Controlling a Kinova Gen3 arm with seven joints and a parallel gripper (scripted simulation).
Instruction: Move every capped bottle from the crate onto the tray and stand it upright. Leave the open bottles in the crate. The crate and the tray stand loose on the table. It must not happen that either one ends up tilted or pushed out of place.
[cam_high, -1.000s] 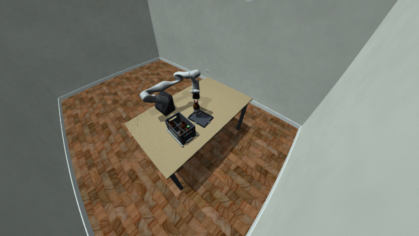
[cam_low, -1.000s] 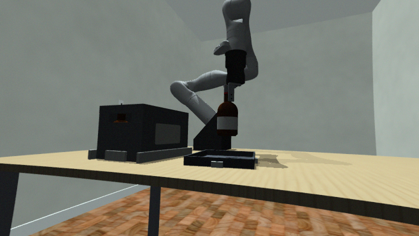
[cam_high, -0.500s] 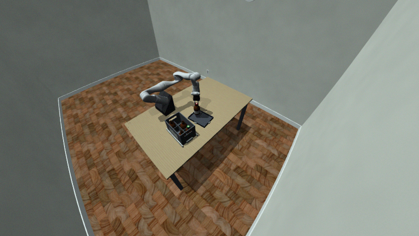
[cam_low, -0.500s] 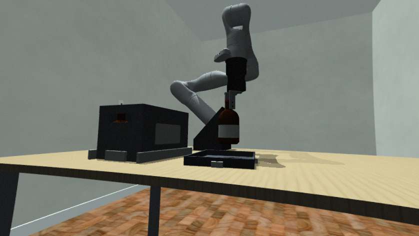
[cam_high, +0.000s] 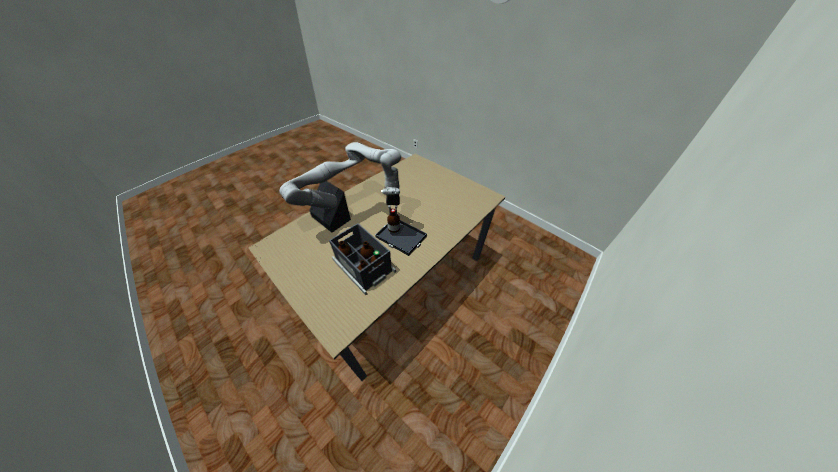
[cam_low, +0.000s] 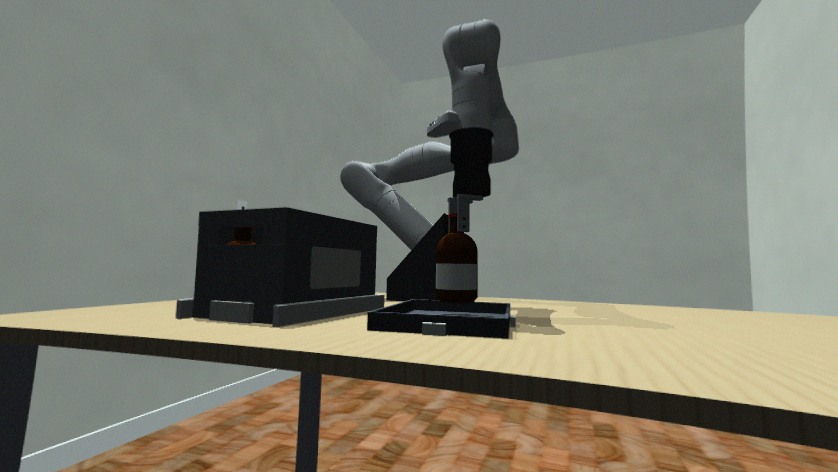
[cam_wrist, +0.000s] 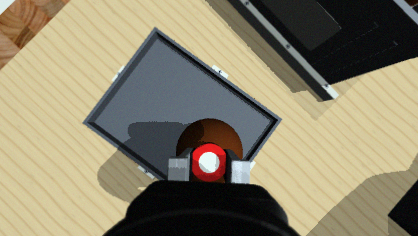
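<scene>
My gripper is now 160 mm above the black tray and 60 mm short of it. Round my hand: green-capped bottle: 270 mm to the right, 130 mm ahead, 80 mm below; then dark crate: 300 mm to the right, 90 mm below, 40 mm ahead.
</scene>
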